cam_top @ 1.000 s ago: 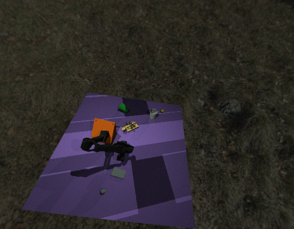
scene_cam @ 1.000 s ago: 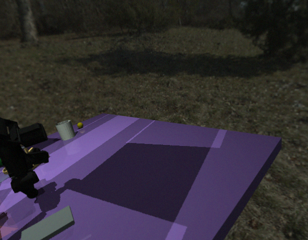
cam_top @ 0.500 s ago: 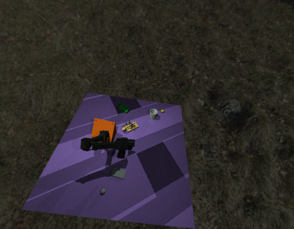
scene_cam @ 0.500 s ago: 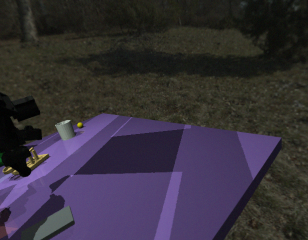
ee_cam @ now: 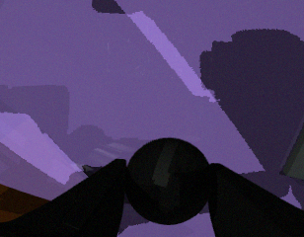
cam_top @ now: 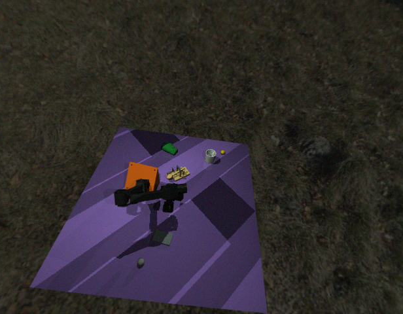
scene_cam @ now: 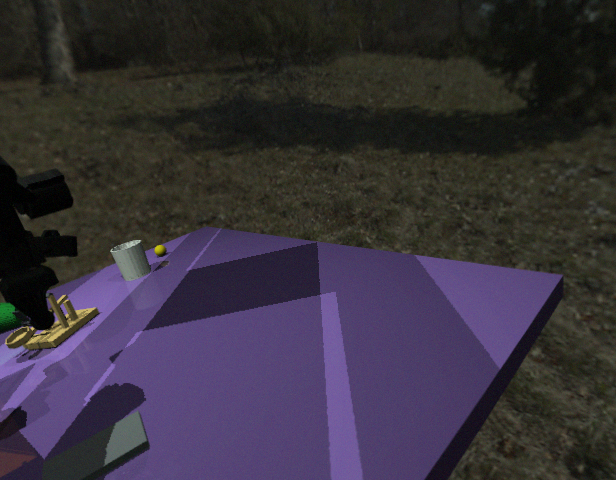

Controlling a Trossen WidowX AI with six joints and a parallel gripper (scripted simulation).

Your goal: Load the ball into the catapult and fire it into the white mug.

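Now: the wooden catapult 300 mm to the left of my gripper tip and 80 mm below it. From my gripper tip the other things lie so: black ball: 10 mm above; grey flat plate: 190 mm to the right, 130 mm below, 20 mm behind; grey ball: 340 mm to the right, 120 mm behind, 110 mm below.
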